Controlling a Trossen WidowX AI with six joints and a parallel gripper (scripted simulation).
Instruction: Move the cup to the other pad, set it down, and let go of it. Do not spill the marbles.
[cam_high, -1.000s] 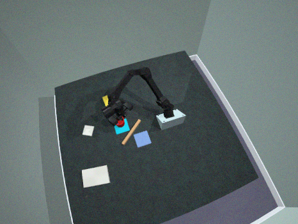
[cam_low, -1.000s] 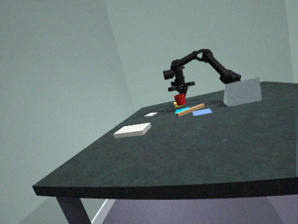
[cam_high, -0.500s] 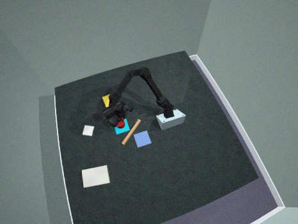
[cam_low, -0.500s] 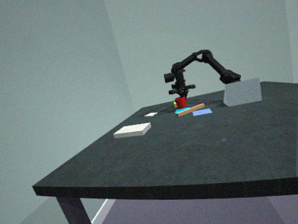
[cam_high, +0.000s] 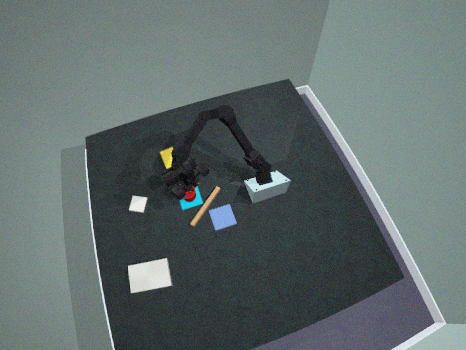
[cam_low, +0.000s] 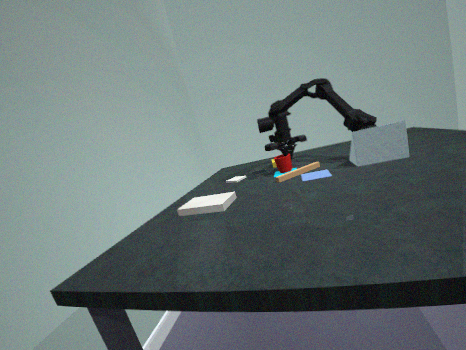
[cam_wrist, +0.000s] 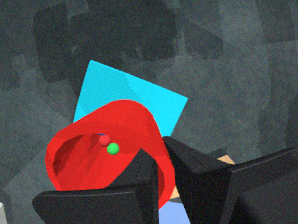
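Right now the cyan pad is 3 cm ahead of my gripper tip, 2 cm to the left of it and 5 cm below it. Round my gripper tip: white tile 28 cm ahead, 4 cm below; yellow block 9 cm ahead, 21 cm to the right, 3 cm below; wooden stick 4 cm behind, 8 cm to the left, 4 cm below.
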